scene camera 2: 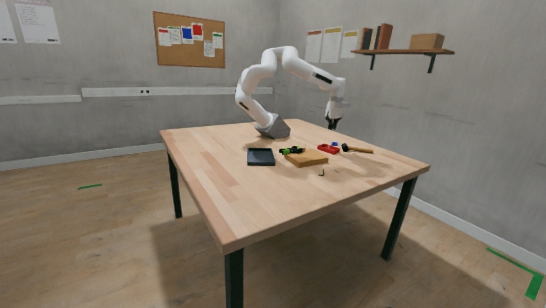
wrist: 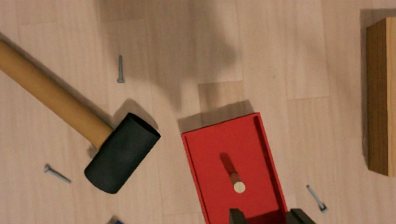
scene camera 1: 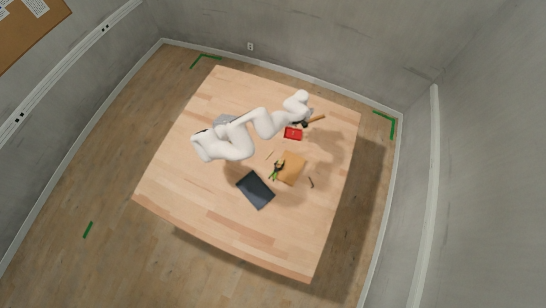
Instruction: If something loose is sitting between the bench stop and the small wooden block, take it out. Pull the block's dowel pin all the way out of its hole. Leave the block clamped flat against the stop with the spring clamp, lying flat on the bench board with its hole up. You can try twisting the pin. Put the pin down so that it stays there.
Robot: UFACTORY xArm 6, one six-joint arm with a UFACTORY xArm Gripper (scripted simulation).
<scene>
In view: a dark flat tray (scene camera 1: 258,193).
The wrist view does not show the dark flat tray: it is out of frame.
</scene>
